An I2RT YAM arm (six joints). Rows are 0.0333 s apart.
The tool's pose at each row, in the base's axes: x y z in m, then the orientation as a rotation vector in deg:
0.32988, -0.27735, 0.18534, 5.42, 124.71, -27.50
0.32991, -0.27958, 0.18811, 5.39, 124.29, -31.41
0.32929, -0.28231, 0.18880, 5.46, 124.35, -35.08
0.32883, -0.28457, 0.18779, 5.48, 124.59, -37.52
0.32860, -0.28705, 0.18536, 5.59, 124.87, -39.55
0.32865, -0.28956, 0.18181, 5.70, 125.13, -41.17
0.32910, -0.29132, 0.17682, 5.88, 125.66, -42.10
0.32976, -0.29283, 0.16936, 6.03, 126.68, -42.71
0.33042, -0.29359, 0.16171, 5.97, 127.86, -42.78
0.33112, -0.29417, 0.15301, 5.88, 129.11, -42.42
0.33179, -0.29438, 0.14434, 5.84, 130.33, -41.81
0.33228, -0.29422, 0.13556, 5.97, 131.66, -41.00
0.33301, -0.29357, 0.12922, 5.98, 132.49, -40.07
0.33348, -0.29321, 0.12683, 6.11, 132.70, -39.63
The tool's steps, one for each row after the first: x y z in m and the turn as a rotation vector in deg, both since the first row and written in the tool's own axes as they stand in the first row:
-0.00196, -0.00290, -0.00064, 2.82, 0.04, -1.46
-0.00185, -0.00577, -0.00046, 5.43, 0.60, -2.84
-0.00054, -0.00766, 0.00057, 7.12, 1.19, -3.81
0.00177, -0.00926, 0.00263, 8.54, 1.80, -4.57
0.00478, -0.01048, 0.00551, 9.66, 2.34, -5.16
0.00861, -0.01047, 0.00920, 10.29, 3.04, -5.48
0.01422, -0.00943, 0.01428, 10.60, 4.15, -5.76
0.01991, -0.00764, 0.01918, 10.43, 5.28, -6.00
0.02637, -0.00536, 0.02461, 9.96, 6.40, -6.11
0.03279, -0.00275, 0.02986, 9.33, 7.46, -6.09
0.03937, 0.00020, 0.03490, 8.62, 8.62, -5.89
0.04384, 0.00290, 0.03862, 7.87, 9.27, -5.66
0.04539, 0.00408, 0.04013, 7.58, 9.43, -5.44

